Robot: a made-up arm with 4 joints.
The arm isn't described. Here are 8 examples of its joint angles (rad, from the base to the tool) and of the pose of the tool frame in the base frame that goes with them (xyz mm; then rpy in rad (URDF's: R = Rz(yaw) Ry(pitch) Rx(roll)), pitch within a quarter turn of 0, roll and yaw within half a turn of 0).
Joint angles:
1: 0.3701 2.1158 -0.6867 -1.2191
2: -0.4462 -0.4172 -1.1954 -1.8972
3: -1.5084 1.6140 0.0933 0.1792
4: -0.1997 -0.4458 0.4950 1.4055
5: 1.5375 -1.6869 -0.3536 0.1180
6: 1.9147 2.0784 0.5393 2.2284
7: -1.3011 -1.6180 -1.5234 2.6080
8: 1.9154 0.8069 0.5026 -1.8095
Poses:
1: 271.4 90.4 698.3 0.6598 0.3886 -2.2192
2: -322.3 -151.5 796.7 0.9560 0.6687 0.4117
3: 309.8 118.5 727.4 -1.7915 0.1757 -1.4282
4: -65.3 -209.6 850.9 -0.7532 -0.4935 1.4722
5: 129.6 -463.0 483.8 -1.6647 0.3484 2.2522
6: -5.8 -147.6 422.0 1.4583 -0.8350 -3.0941
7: 91.5 -350.2 786.8 2.4290 -0.6130 2.9743
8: -149.4 0.7 350.1 1.3755 -0.0303 0.1413
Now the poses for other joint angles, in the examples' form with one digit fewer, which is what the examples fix.
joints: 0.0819 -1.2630 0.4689 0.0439
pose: -148 -365 839 -0.281 0.236 1.413
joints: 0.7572 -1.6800 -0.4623 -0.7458
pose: -36 -517 523 -0.641 -0.011 1.591
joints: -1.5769 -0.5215 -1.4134 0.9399
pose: 40 -178 859 -0.317 -0.885 0.357
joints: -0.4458 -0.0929 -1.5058 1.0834
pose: -96 -152 634 -2.632 -0.718 2.146
